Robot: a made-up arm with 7 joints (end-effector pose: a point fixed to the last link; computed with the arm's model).
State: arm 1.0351 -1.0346 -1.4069 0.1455 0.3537 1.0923 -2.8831
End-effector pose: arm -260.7 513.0 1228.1 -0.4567 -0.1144 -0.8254 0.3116
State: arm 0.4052 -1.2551 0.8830 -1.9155 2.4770 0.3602 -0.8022
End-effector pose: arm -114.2 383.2 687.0 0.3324 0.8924 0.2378 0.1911
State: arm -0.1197 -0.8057 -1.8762 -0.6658 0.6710 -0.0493 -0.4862
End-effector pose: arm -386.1 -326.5 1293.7 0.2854 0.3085 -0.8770 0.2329
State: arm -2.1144 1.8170 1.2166 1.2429 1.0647 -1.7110 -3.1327
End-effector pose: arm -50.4 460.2 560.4 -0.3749 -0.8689 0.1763 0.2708
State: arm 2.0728 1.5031 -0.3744 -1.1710 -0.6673 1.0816 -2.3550
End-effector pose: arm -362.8 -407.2 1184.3 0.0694 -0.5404 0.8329 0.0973
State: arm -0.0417 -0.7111 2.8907 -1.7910 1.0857 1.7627 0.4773
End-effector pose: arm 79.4 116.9 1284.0 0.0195 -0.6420 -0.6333 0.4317
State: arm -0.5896 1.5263 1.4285 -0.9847 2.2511 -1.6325 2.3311
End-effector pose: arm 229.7 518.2 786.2 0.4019 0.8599 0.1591 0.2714
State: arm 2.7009 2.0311 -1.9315 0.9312 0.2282 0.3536 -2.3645
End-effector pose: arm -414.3 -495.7 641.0 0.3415 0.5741 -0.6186 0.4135
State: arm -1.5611 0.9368 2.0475 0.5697 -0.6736 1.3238 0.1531
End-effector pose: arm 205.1 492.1 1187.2 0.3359 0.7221 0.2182 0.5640
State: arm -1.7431 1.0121 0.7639 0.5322 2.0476 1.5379 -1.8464
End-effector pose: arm -29.0 646.9 1083.3 0.2220 0.0719 0.7299 0.6425
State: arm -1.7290 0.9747 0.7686 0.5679 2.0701 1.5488 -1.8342
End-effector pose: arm -10.2 637.7 1097.2 0.2238 0.0589 0.7129 0.6620
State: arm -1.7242 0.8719 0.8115 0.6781 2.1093 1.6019 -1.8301
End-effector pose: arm 26.7 605.9 1133.1 0.2357 0.0145 0.6745 0.6994
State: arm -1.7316 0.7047 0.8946 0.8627 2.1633 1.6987 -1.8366
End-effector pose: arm 81.7 540.8 1182.9 0.2604 -0.0547 0.6075 0.7484
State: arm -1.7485 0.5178 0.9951 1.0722 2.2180 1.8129 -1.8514
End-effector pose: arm 140.1 452.1 1220.3 0.2920 -0.1196 0.5228 0.7919
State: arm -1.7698 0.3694 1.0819 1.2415 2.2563 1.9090 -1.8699
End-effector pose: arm 182.5 373.6 1232.0 0.3192 -0.1590 0.4506 0.8184
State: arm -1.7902 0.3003 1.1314 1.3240 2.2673 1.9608 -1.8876
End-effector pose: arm 199.4 335.4 1230.7 0.3338 -0.1755 0.4177 0.8266
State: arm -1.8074 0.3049 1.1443 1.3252 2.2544 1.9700 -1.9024
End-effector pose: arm 195.5 336.8 1230.0 0.3368 -0.1805 0.4233 0.8214
